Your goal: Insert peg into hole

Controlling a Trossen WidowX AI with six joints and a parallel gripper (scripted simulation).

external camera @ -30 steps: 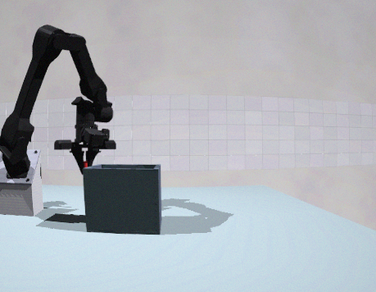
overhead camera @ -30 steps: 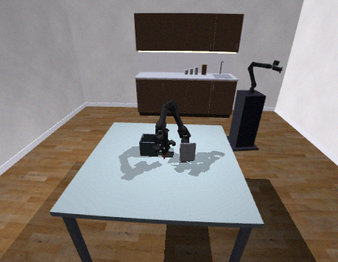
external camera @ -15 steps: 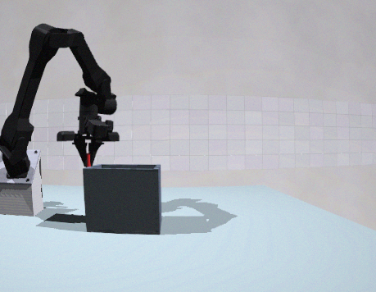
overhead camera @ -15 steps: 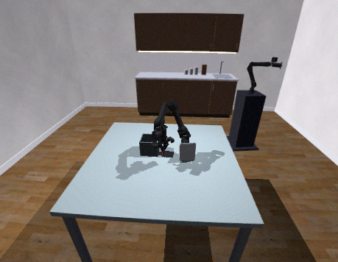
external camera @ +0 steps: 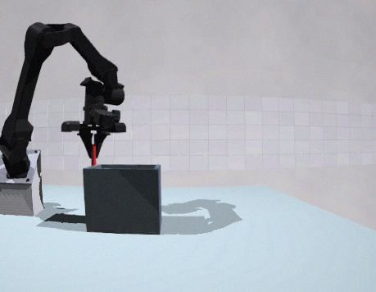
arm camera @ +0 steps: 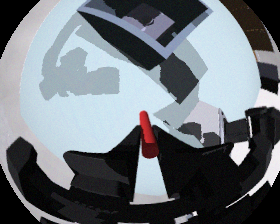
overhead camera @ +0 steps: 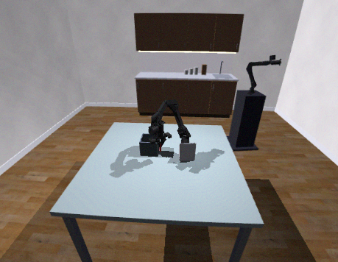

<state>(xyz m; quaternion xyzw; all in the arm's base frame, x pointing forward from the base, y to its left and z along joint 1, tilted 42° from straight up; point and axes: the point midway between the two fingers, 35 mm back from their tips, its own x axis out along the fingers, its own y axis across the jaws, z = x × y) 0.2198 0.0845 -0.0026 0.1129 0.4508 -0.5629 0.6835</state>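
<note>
Now: hand 9 cm short of the grey plate, 17 cm to the left of it and 14 cm above it. From my hand the other things lie so: red peg (4 cm below).
</note>
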